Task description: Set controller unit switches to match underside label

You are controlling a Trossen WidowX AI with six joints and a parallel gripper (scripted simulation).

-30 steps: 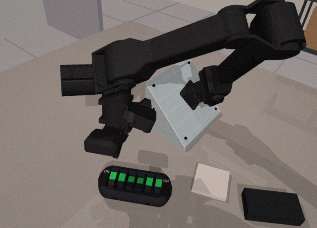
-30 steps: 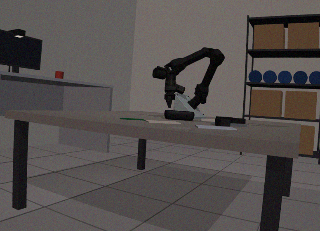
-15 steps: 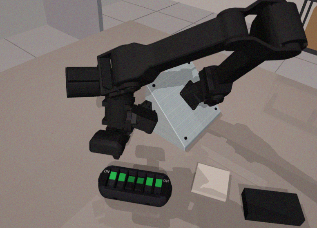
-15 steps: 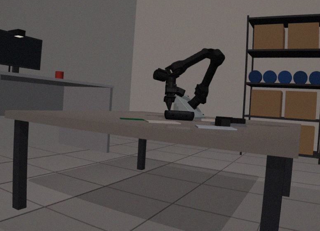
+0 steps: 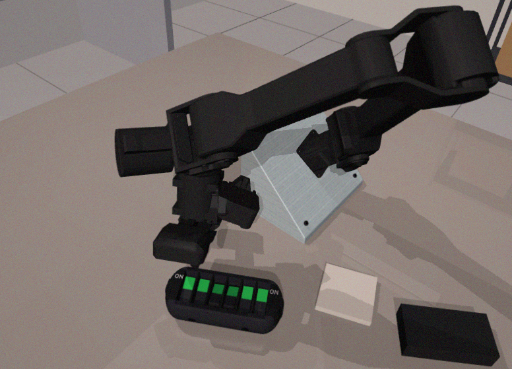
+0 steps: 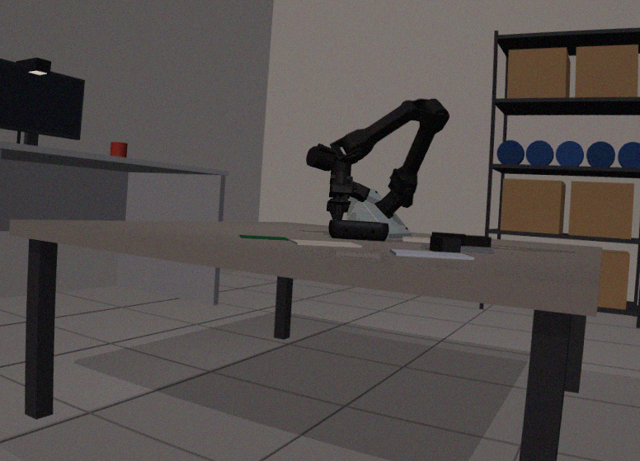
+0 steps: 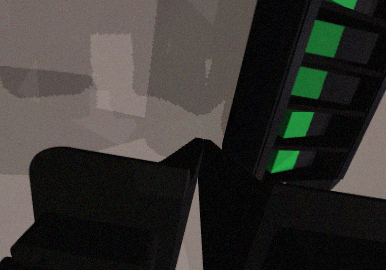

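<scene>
Now: the beige square tile 9 cm behind my gripper tip, 20 cm to the left of it and 2 cm below it. The rest, counted from my gripper tip: black block (10 cm behind, 34 cm to the left, 1 cm below); then pale sheet (36 cm ahead, 32 cm to the left, 2 cm below); then thin green strip (29 cm ahead, 8 cm to the right, 2 cm below).
</scene>
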